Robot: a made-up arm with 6 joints.
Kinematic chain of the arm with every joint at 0, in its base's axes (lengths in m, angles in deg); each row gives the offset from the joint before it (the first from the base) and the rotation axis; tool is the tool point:
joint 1: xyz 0 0 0.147 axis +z
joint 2: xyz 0 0 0 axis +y
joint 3: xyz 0 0 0.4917 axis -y
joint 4: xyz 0 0 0 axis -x
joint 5: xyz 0.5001 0 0 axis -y
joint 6: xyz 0 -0.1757 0 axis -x
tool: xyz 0 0 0
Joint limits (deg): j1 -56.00..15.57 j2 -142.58..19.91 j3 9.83..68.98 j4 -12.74..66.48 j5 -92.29..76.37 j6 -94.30..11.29
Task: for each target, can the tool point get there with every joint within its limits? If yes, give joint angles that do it. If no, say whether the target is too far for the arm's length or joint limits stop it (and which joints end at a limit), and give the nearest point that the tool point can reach.
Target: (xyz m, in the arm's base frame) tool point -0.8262 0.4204 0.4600
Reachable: yes | joints -36.92 -85.79 52.77 24.24 -39.35 -23.41
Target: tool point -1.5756 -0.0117 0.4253
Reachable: no: too far | nearest point -1.0036 -0.0075 0.3243 | short by 0.581 m
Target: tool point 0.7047 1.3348 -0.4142
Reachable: no: too far | nearest point -0.4968 0.6112 -0.4439 | short by 1.403 m
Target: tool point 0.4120 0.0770 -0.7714
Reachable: no: joint limits stop it (at a limit: joint 1, joint 2, joint 3, joint 4) | nearest point -0.4163 0.4919 -0.6425 | short by 0.935 m
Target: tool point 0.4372 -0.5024 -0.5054
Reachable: no: joint limits stop it (at a limit: joint 2, joint 3, joint 4) | nearest point 0.4432 -0.5093 0.4836 | short by 0.989 m
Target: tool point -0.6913 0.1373 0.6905
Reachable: yes | joints -25.44 -80.22 29.59 10.17 26.28 -1.00
